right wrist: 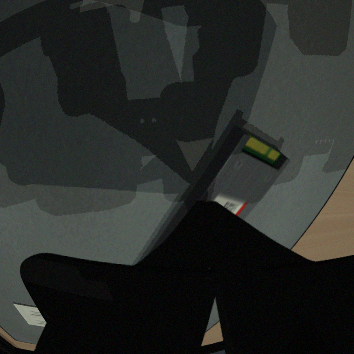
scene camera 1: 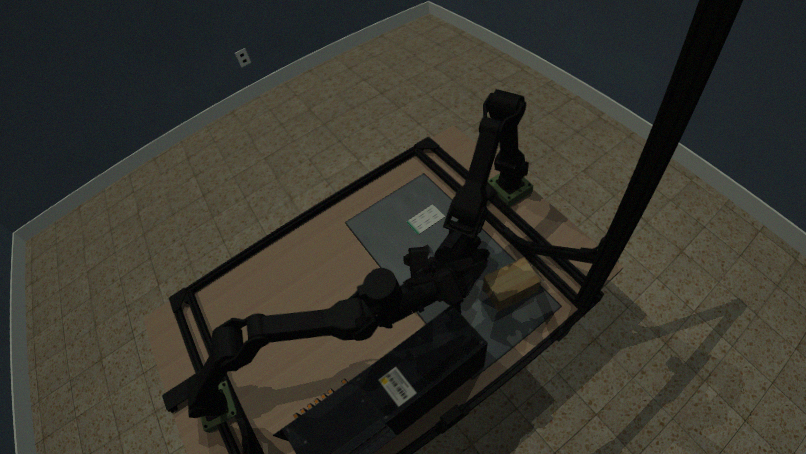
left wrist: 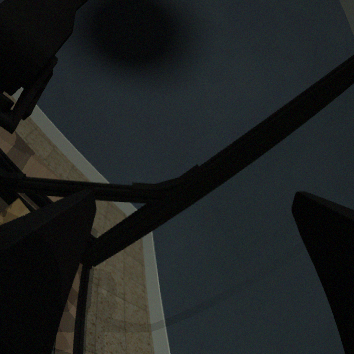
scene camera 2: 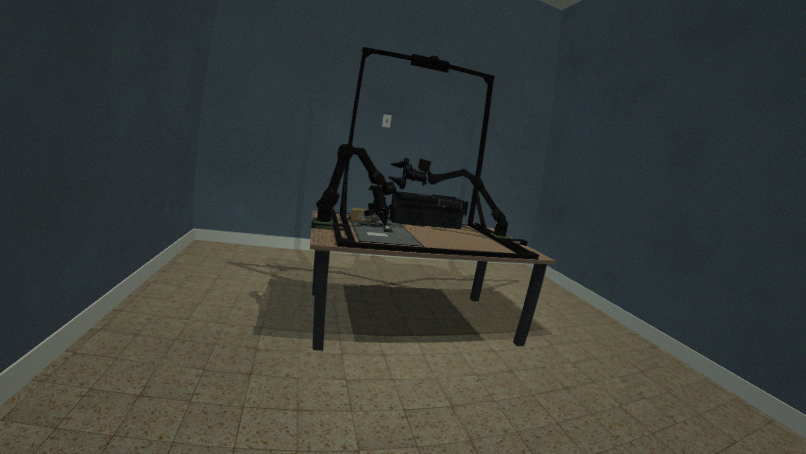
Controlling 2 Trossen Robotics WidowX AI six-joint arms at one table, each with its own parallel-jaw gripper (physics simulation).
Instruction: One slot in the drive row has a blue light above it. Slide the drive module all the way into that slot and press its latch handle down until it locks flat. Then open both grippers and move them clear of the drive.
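Places are measured from the left arm's base along level axes (x right, y ahead, z up), in centimetres.
Where they show: left gripper, fingertip midpoint: [scene camera 1: 479, 260] [left wrist: 198, 201] [scene camera 2: 389, 170]; right gripper, fingertip midpoint: [right wrist: 204, 209] [scene camera 2: 385, 225]; left arm's base, link origin: [scene camera 1: 214, 405] [scene camera 2: 500, 235]; right arm's base, link origin: [scene camera 1: 510, 183] [scene camera 2: 323, 220].
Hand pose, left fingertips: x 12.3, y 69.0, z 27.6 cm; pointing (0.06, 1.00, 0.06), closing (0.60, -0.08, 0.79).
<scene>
Things, the pixels of their centre, and the offset from my left fingertips. Level surfaces: height alone.
- drive module, body centre: [right wrist: 199, 243] dx -19.6, dy -1.9, dz -29.6 cm
- grey mat, surface height: dz -30.1 cm
- black drive chassis, body centre: [scene camera 1: 390, 398] [scene camera 2: 427, 210] dx +8.5, dy -27.5, dz -21.5 cm
- cardboard box, body centre: [scene camera 1: 511, 284] [scene camera 2: 362, 214] dx -2.5, dy +12.3, dz -27.1 cm
The drive module [right wrist: 247, 173], a slim grey carrier with a green-and-gold connector end and a white and red label, lies flat on the grey mat [right wrist: 88, 218] [scene camera 1: 383, 225]. My right gripper [right wrist: 204, 209] [scene camera 2: 385, 223] is shut with nothing between its fingers; its tips hover over the drive's label end and hide it. My left gripper [left wrist: 198, 201] [scene camera 2: 398, 170] is open and empty, raised above the table and pointing up at the wall. In scene camera 1 the arms hide the drive.
The black drive chassis [scene camera 1: 428, 356] [scene camera 2: 428, 209] stands at the mat's near edge, with small orange lights [scene camera 1: 316, 401] along its front. A cardboard box [scene camera 1: 511, 281] sits on the mat at the right. A black frame [scene camera 1: 311, 209] rims the table.
</scene>
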